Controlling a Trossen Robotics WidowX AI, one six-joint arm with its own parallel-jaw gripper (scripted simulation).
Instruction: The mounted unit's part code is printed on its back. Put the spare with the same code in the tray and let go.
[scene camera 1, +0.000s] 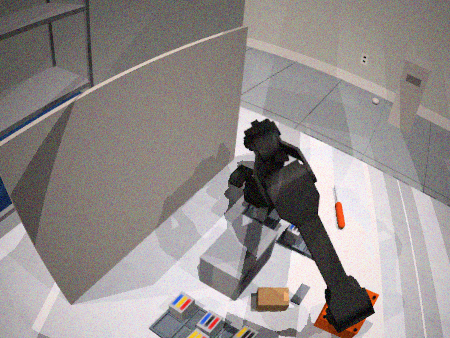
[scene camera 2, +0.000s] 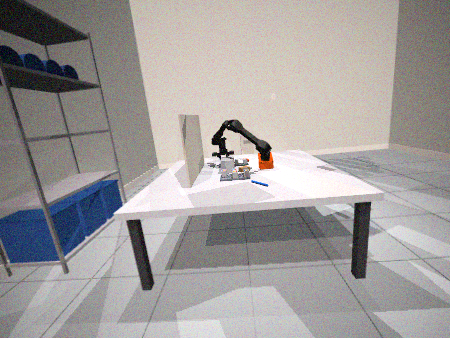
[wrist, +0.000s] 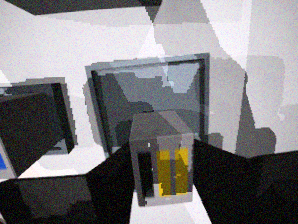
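Scene:
Tall grey panel (scene camera 1: 107, 120), same spot as (scene camera 2: 189, 125).

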